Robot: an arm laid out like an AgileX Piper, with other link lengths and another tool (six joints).
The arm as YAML. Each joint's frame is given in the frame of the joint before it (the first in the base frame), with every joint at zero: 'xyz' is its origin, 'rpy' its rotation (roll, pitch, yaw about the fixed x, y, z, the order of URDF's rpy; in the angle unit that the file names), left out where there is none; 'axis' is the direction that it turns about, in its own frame. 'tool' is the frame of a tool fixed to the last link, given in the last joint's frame.
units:
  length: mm
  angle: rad
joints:
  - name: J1
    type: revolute
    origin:
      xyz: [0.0, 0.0, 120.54]
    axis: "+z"
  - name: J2
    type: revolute
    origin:
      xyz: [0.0, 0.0, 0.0]
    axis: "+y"
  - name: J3
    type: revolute
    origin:
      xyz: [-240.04, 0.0, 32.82]
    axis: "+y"
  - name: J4
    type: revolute
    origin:
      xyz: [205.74, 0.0, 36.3]
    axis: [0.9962, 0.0, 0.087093]
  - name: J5
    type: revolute
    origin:
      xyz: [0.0, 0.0, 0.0]
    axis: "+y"
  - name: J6
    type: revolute
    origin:
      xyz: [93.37, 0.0, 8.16]
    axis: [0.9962, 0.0, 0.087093]
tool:
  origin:
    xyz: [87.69, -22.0, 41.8]
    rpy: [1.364, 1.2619, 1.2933]
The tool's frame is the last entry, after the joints.
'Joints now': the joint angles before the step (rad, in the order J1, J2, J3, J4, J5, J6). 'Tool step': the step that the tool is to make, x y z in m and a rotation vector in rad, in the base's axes. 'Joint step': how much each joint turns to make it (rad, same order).
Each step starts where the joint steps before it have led.
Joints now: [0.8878 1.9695 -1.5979 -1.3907 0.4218 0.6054]
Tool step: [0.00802 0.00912 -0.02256 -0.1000 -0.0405 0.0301]
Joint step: [-0.0098 0.0683 -0.0156 -0.1024 -0.0090 -0.0001]
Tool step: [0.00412 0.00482 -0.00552 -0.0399 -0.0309 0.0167]
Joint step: [-0.0050 0.0313 -0.0203 -0.0537 -0.0039 0.0000]
